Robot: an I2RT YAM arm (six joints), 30 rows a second.
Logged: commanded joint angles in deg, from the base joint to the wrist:
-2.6, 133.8, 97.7, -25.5, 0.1, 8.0
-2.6, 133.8, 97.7, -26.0, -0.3, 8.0
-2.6, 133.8, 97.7, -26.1, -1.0, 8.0
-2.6, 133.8, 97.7, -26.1, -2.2, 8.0
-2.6, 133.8, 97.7, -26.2, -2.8, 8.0
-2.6, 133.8, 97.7, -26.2, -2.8, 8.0
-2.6, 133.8, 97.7, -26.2, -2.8, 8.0
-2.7, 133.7, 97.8, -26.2, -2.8, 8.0
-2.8, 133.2, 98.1, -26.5, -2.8, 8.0
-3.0, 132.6, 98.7, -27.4, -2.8, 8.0
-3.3, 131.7, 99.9, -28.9, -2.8, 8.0
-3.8, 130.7, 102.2, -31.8, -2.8, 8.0
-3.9, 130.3, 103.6, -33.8, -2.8, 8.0
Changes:
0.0, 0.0, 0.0, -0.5, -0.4, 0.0
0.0, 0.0, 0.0, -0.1, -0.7, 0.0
0.0, 0.0, 0.0, 0.0, -1.2, 0.0
0.0, 0.0, 0.0, -0.1, -0.6, 0.0
0.0, 0.0, 0.0, 0.0, 0.0, 0.0
0.0, 0.0, 0.0, 0.0, 0.0, 0.0
-0.1, -0.1, 0.1, 0.0, 0.0, 0.0
-0.1, -0.5, 0.3, -0.3, 0.0, 0.0
-0.2, -0.6, 0.6, -0.9, 0.0, 0.0
-0.3, -0.9, 1.2, -1.5, 0.0, 0.0
-0.5, -1.0, 2.3, -2.9, 0.0, 0.0
-0.1, -0.4, 1.4, -2.0, 0.0, 0.0

